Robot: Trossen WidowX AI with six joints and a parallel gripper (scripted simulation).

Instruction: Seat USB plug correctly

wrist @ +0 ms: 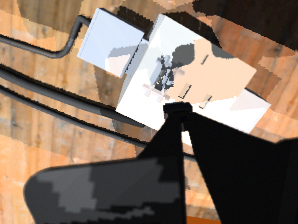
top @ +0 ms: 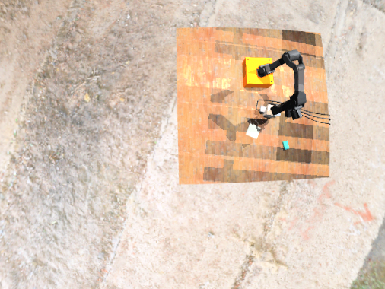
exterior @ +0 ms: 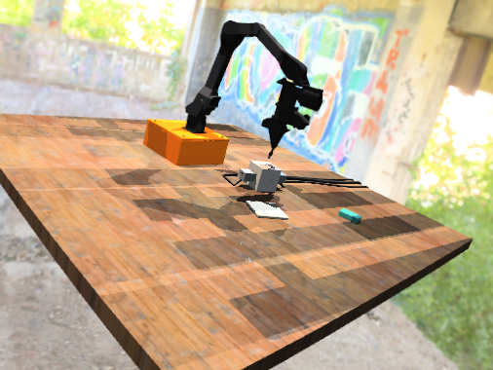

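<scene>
My gripper tip is 10 mm above the usb plug. The rest, counted from my gripper tip: flat white card: 140 mm ahead, 160 mm to the right, 130 mm below; then small teal block: 280 mm ahead, 100 mm to the left, 130 mm below.
</scene>
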